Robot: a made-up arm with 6 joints.
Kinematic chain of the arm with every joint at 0, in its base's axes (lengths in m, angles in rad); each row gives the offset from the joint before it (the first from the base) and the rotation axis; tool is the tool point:
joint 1: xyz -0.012 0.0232 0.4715 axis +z
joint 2: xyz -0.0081 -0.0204 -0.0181 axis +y
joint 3: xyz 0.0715 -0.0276 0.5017 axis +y
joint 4: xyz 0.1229 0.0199 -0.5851 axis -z
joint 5: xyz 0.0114 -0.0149 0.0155 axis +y
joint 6: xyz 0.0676 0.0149 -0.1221 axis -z
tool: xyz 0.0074 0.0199 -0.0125
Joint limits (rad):
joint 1: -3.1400..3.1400
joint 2: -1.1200..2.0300
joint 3: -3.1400..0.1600
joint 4: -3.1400..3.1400
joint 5: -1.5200..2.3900
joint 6: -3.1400..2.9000
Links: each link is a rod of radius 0.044 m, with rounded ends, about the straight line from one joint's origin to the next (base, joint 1, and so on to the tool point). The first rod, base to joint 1, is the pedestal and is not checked.
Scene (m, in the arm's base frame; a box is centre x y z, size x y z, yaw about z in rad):
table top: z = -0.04
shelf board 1: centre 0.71 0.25 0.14 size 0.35 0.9 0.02 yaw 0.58
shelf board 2: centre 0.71 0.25 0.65 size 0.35 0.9 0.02 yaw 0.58
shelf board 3: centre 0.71 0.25 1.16 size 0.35 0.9 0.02 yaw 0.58
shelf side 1: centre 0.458 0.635 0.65 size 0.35 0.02 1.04 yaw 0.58
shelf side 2: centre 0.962 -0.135 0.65 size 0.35 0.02 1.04 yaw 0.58
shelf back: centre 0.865 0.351 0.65 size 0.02 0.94 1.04 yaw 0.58
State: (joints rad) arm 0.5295 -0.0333 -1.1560 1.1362 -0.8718 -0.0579
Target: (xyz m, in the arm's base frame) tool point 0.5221 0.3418 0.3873
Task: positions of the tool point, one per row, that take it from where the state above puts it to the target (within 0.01 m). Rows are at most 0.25 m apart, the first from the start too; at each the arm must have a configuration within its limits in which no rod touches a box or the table.
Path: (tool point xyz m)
1: 0.6181 0.0127 0.8985
2: 0.5185 -0.1496 0.8531
3: 0.3901 -0.2508 0.7967
4: 0.2611 -0.2937 0.7346
5: 0.3812 -0.2408 0.6838
6: 0.4861 -0.1395 0.6256
7: 0.5553 0.0038 0.5575
8: 0.5708 0.1726 0.4781
9: 0.5221 0.3418 0.3873

